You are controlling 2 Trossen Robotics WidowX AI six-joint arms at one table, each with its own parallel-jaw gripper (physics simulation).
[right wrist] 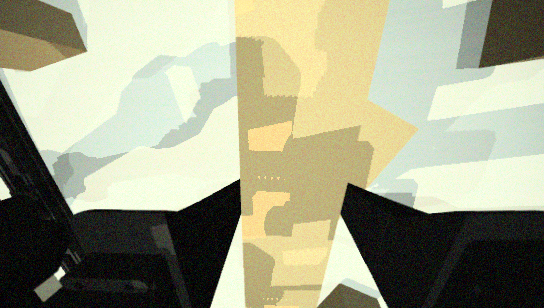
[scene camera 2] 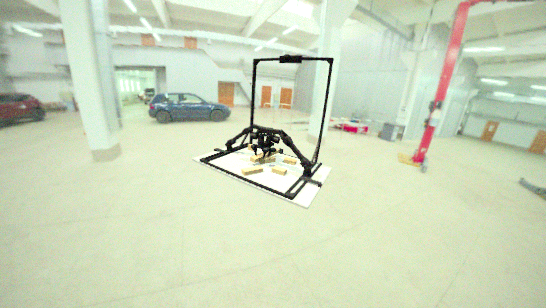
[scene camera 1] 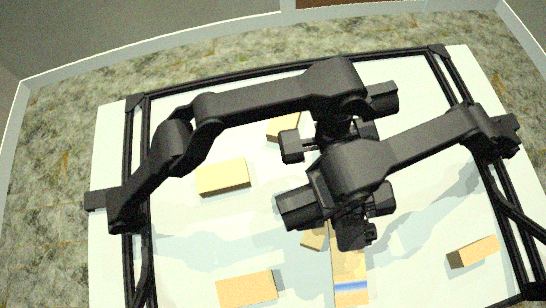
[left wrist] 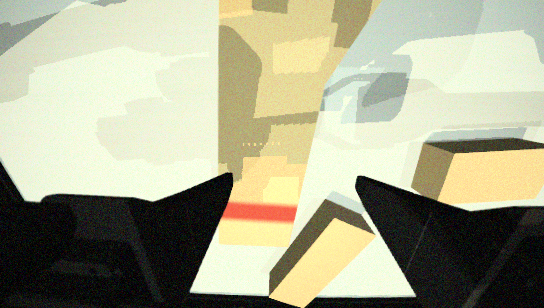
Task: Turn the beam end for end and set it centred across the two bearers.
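Where they show: left gripper, between the fingertips: (scene camera 2: 259, 156) (left wrist: 293, 180); right gripper, between the fingertips: (right wrist: 288, 183) (scene camera 2: 266, 154); left arm's base, origin of its link: (scene camera 2: 306, 175) (scene camera 1: 134, 221); right arm's base, origin of its link: (right wrist: 34, 207) (scene camera 2: 229, 150).
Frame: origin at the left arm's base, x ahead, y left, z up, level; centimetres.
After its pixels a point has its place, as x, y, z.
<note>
The long pale wooden beam (scene camera 1: 350, 265) {46.2, -18.0, 6.8} (left wrist: 280, 135) {47.3, 1.9, 6.3} (right wrist: 310, 65) {45.9, -14.9, 6.7} runs front to back under both arms. A blue stripe crosses it near its front end in scene camera 1. A red stripe crosses it near its other end in the left wrist view. My right gripper (right wrist: 288, 183) {47.3, -7.5, 4.3} is shut on the beam, with a finger on each side. My left gripper (left wrist: 293, 180) {46.3, 5.1, 6.6} is open, its fingers wide apart above the red-striped end. A wooden block (scene camera 1: 313, 239) {40.6, -10.9, 2.5} (right wrist: 392, 135) {39.5, -10.6, 2.5} sticks out from under or beside the beam. I cannot tell which blocks are the two bearers.
Loose wooden blocks lie at the left (scene camera 1: 223, 175) {23.9, 7.0, 1.9}, front left (scene camera 1: 246, 291) {25.3, -19.1, 1.9}, back (scene camera 1: 285, 124) {40.0, 17.1, 1.9} and right (scene camera 1: 480, 251) {75.9, -22.9, 4.4}. The left wrist view shows a tilted block (left wrist: 325, 260) {40.7, 20.1, 1.9} beside the beam's end. A black frame (scene camera 1: 225, 76) {26.8, 37.1, -0.2} borders the white table. Both arms cross close together over the middle.
</note>
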